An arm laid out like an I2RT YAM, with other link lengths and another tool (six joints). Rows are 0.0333 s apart.
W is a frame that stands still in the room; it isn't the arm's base.
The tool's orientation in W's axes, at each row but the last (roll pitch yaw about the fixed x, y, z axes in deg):
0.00, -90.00, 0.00
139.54, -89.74, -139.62
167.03, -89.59, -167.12
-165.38, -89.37, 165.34
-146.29, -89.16, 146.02
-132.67, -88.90, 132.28
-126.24, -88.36, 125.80
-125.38, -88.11, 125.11
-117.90, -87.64, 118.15
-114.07, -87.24, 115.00
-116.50, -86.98, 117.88
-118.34, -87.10, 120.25
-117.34, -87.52, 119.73
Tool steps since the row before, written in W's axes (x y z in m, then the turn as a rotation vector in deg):
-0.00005, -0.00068, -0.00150, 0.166, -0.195, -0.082
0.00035, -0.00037, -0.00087, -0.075, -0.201, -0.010
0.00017, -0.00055, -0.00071, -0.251, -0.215, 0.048
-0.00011, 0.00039, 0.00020, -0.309, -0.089, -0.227
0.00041, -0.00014, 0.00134, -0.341, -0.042, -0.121
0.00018, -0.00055, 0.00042, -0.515, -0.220, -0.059
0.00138, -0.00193, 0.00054, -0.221, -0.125, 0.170
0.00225, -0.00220, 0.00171, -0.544, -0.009, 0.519
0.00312, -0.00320, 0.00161, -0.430, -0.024, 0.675
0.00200, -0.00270, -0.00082, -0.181, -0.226, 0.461
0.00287, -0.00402, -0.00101, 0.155, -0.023, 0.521
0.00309, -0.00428, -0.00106, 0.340, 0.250, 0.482
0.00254, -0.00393, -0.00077, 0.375, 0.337, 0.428
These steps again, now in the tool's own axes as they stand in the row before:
-0.00150, -0.00068, 0.00005, -0.082, -0.195, -0.166
-0.00087, -0.00037, -0.00035, -0.009, -0.201, 0.075
-0.00071, -0.00055, -0.00017, 0.050, -0.215, 0.250
0.00020, 0.00039, 0.00011, -0.224, -0.089, 0.311
0.00133, -0.00015, -0.00043, -0.117, -0.043, 0.342
0.00041, -0.00055, -0.00019, -0.055, -0.223, 0.514
0.00047, -0.00193, -0.00140, 0.171, -0.131, 0.217
0.00161, -0.00223, -0.00229, 0.529, -0.026, 0.534
0.00143, -0.00327, -0.00314, 0.682, -0.047, 0.417
-0.00098, -0.00269, -0.00194, 0.454, -0.243, 0.176
-0.00127, -0.00403, -0.00275, 0.515, -0.051, -0.167
-0.00132, -0.00433, -0.00292, 0.484, 0.217, -0.360
-0.00097, -0.00400, -0.00236, 0.432, 0.305, -0.397

